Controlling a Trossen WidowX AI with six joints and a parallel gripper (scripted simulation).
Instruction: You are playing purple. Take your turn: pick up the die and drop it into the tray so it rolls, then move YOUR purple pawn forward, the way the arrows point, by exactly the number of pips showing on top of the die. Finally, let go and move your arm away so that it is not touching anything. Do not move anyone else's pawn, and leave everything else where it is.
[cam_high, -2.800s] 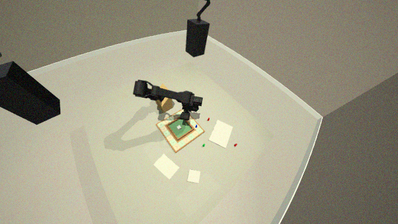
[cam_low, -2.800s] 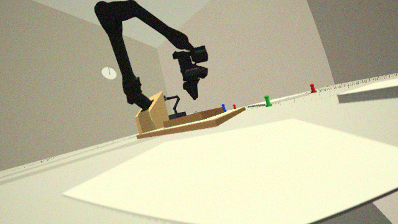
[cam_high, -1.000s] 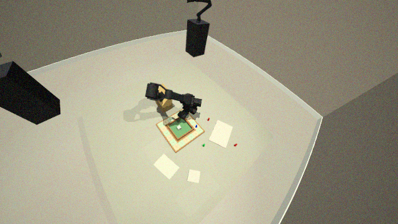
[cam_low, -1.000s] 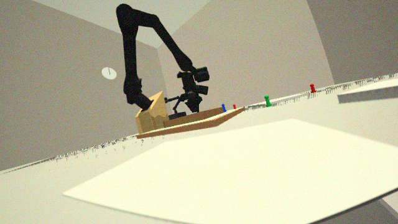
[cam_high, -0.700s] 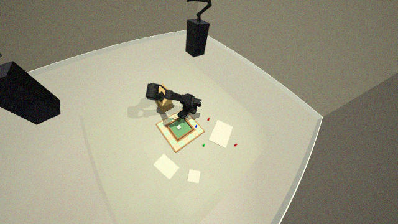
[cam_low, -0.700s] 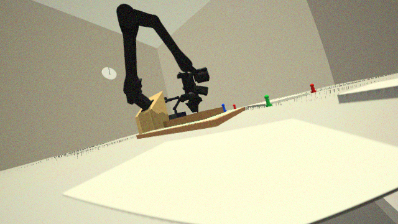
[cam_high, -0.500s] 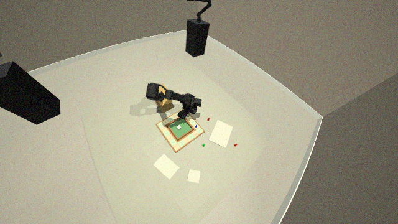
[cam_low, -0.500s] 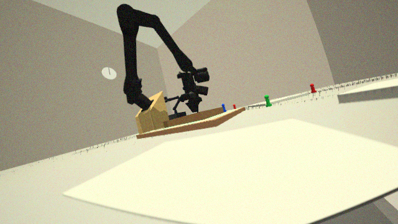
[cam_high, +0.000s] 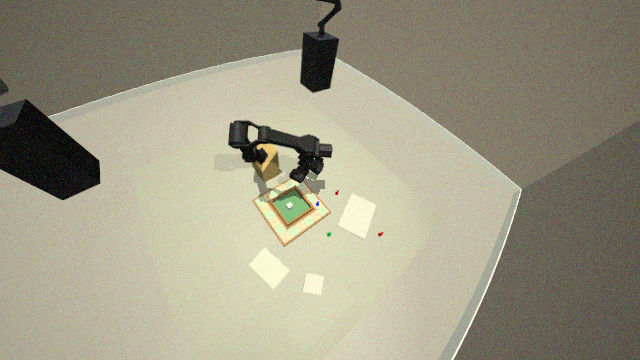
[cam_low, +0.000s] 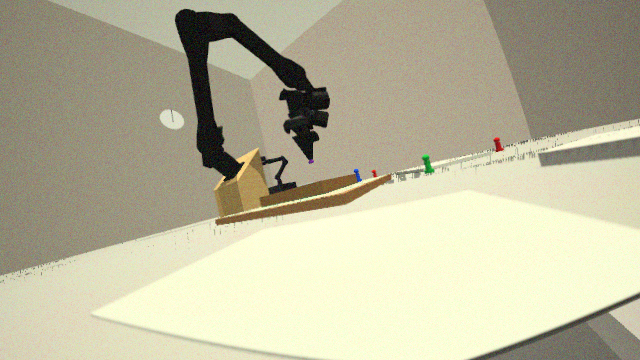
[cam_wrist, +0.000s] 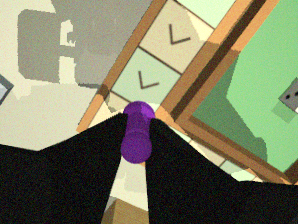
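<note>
My gripper tip is now 6 cm short of the white die, 13 cm to the left of it and 8 cm above it. Round my gripper tip: purple pawn (1 cm above); blue pawn (13 cm ahead, 1 cm to the right, 8 cm below); green tray (6 cm ahead, 12 cm to the right, 10 cm below).
</note>
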